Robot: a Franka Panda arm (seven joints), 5 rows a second.
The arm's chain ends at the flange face. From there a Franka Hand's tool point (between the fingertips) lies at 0.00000 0.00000 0.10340 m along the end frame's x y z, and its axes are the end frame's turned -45 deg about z.
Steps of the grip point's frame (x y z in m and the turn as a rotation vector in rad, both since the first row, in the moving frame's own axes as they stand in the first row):
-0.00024 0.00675 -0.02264 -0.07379 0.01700 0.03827
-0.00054 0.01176 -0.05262 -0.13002 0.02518 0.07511
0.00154 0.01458 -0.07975 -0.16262 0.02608 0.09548
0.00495 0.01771 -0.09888 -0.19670 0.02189 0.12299
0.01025 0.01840 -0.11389 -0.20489 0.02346 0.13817
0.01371 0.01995 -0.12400 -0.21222 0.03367 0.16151
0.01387 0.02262 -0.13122 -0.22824 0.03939 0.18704
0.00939 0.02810 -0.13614 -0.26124 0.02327 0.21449
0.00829 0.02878 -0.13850 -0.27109 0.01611 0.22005
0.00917 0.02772 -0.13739 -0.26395 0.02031 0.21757
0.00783 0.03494 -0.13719 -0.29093 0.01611 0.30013
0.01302 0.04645 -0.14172 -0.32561 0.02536 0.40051
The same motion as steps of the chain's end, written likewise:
-0.00195 0.00067 -0.02234 -0.04016 0.06420 0.03827
-0.00308 0.00064 -0.05171 -0.07413 0.10974 0.07511
-0.00184 -0.00136 -0.07835 -0.09655 0.13343 0.09548
0.00097 -0.00462 -0.09686 -0.12361 0.15457 0.12299
0.00465 -0.00851 -0.11170 -0.12829 0.16147 0.13817
0.00709 -0.00993 -0.12163 -0.12625 0.17387 0.16151
0.00780 -0.00923 -0.12847 -0.13354 0.18924 0.18704
0.00795 -0.00605 -0.13262 -0.16827 0.20118 0.21449
0.00767 -0.00606 -0.13473 -0.18030 0.20308 0.22005
0.00762 -0.00659 -0.13380 -0.17228 0.20100 0.21757
0.01141 -0.00366 -0.13286 -0.19433 0.21711 0.30013
0.02182 -0.00238 -0.13633 -0.21231 0.24817 0.40051

